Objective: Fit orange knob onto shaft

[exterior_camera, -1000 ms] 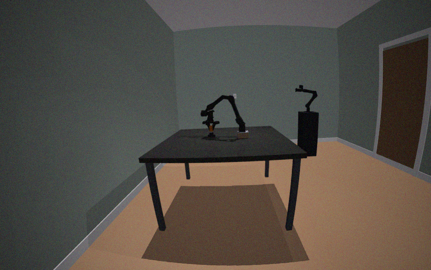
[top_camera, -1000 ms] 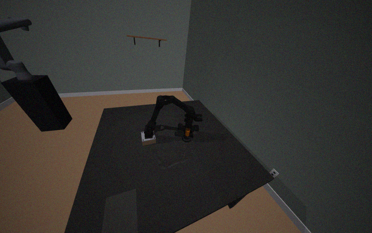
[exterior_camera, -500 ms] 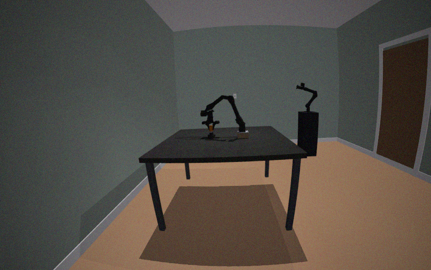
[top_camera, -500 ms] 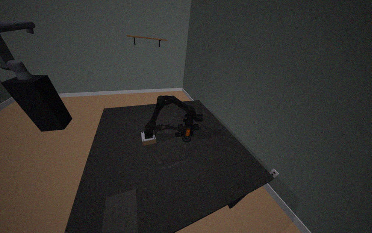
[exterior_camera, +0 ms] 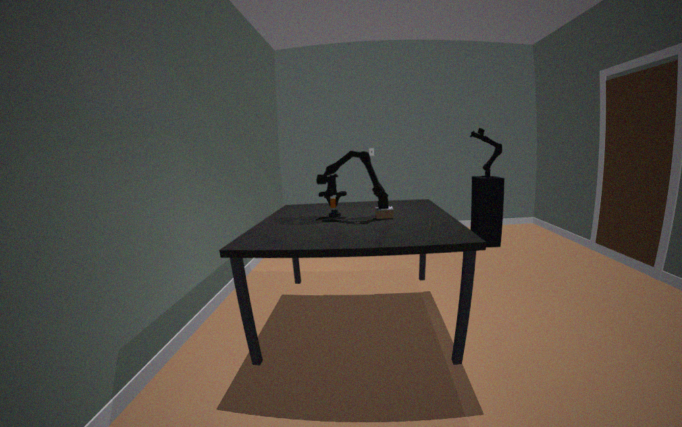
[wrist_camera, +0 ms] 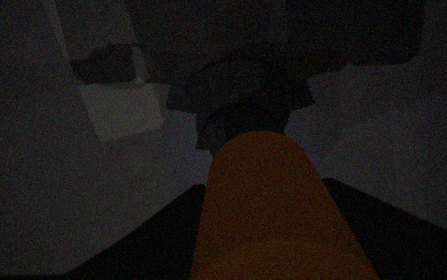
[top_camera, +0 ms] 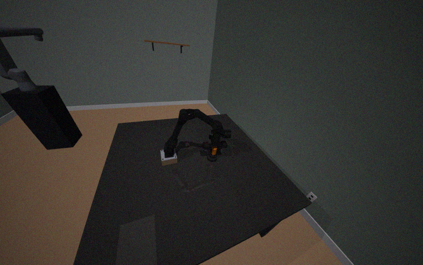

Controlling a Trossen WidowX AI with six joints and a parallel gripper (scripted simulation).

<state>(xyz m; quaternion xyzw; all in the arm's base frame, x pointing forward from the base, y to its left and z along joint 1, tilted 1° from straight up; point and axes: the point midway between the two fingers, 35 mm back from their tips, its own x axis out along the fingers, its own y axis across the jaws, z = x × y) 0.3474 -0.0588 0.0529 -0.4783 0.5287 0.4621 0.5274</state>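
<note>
Right now my gripper tip is 1 cm past the dark round pedestal and 4 cm above it. From my gripper tip the other things lie so: orange knob (3 cm above).
</note>
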